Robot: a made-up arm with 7 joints. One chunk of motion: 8 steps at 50 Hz.
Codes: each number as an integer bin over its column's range. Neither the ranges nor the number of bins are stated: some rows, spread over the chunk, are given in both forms.
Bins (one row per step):
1: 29 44 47 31 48 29 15
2: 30 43 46 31 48 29 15
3: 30 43 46 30 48 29 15
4: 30 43 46 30 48 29 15
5: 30 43 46 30 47 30 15
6: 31 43 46 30 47 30 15
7: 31 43 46 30 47 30 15
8: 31 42 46 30 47 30 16
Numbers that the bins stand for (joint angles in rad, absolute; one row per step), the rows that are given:
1: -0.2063 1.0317 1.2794 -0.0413 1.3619 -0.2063 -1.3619
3: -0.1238 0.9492 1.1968 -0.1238 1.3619 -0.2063 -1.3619
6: -0.0413 0.9492 1.1968 -0.1238 1.2794 -0.1238 -1.3619
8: -0.0413 0.8667 1.1968 -0.1238 1.2794 -0.1238 -1.2794
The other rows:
2: -0.1238 0.9492 1.1968 -0.0413 1.3619 -0.2063 -1.3619
4: -0.1238 0.9492 1.1968 -0.1238 1.3619 -0.2063 -1.3619
5: -0.1238 0.9492 1.1968 -0.1238 1.2794 -0.1238 -1.3619
7: -0.0413 0.9492 1.1968 -0.1238 1.2794 -0.1238 -1.3619

